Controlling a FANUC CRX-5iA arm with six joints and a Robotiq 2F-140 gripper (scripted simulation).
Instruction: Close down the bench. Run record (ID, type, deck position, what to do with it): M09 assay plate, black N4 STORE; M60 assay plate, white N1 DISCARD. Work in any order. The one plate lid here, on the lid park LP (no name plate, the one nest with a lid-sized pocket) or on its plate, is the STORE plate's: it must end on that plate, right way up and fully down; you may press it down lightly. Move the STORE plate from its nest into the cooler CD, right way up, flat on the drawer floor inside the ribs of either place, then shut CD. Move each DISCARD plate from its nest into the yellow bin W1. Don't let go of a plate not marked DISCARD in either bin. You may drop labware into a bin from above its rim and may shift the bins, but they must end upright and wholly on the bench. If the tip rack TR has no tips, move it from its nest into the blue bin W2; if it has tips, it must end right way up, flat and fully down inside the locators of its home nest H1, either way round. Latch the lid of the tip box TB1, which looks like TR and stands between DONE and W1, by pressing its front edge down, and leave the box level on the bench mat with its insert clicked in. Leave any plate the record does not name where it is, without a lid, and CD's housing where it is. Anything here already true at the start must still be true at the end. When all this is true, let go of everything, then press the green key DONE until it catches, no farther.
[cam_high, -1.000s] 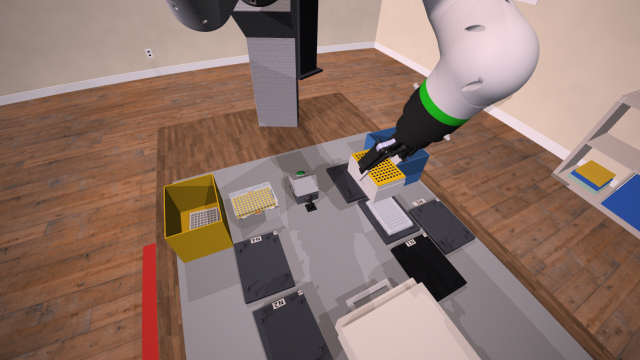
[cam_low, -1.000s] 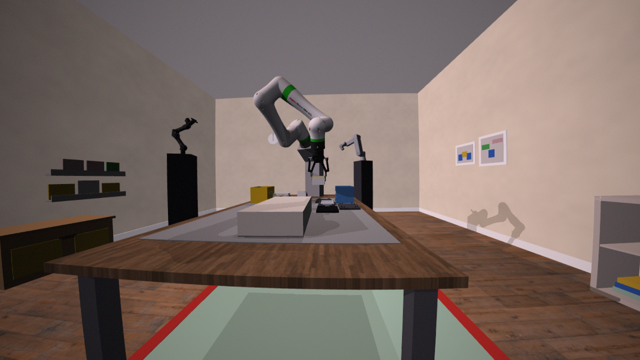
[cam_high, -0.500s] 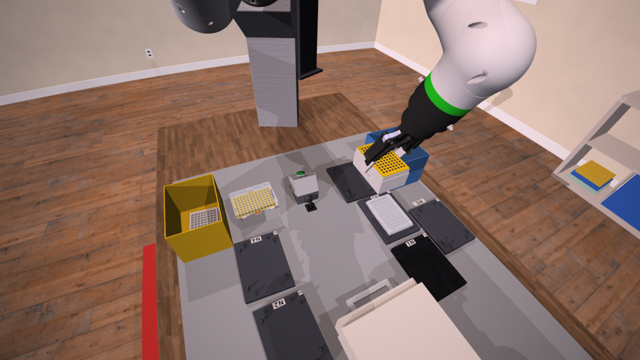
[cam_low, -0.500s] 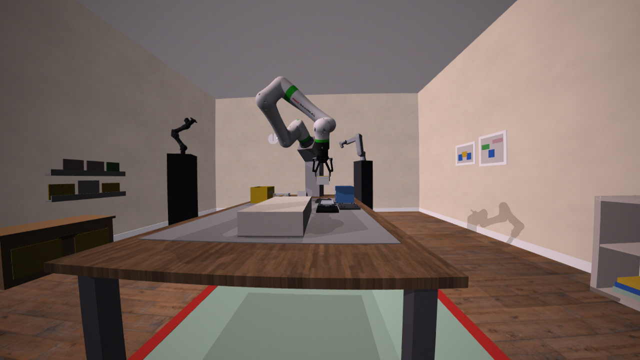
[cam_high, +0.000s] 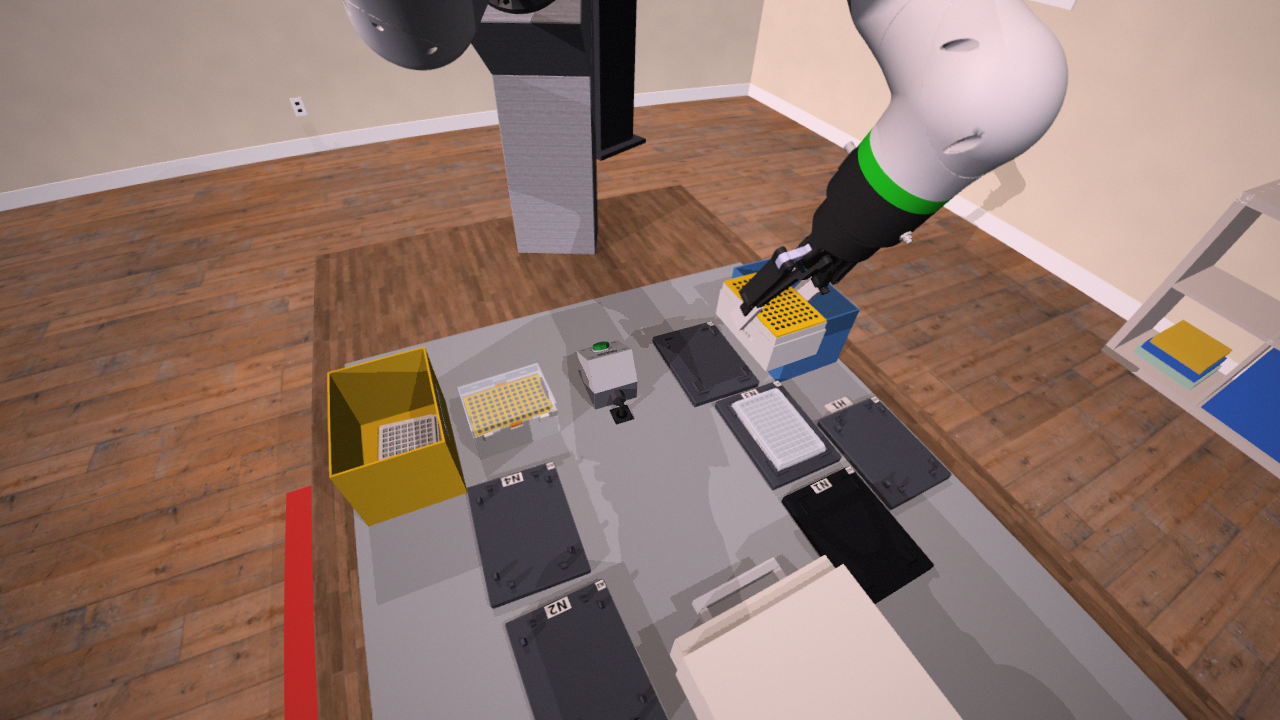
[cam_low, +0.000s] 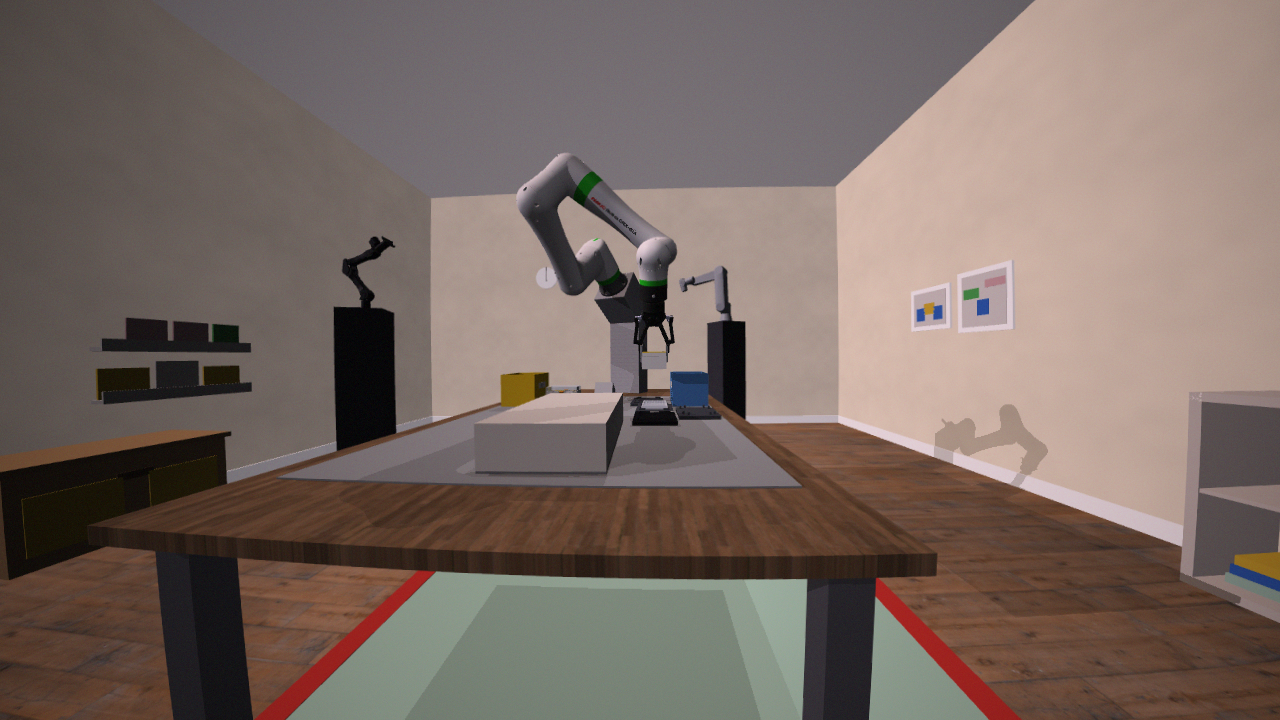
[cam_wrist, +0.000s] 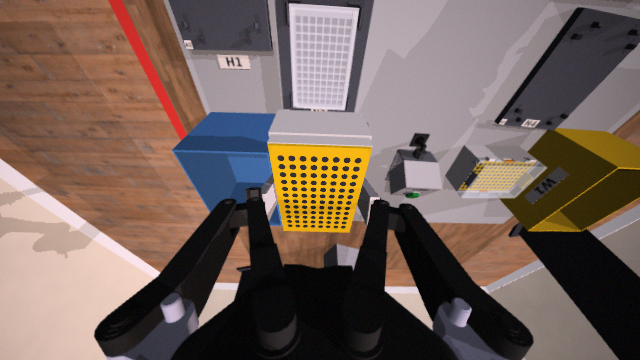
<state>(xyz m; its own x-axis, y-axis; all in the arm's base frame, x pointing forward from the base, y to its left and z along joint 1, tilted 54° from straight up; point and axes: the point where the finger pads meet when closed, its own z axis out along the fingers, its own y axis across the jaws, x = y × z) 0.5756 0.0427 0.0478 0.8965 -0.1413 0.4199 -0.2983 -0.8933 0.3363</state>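
Now: hand 200 mm past the green key DONE, 120 mm to the left of it and 120 mm above it. Round my hand: yellow tip rack TR (10 mm behind, 10 mm below); then lid park (100 mm behind, 10 mm to the left, 190 mm below); then blue bin W2 (30 mm behind, 160 mm to the left, 150 mm below).
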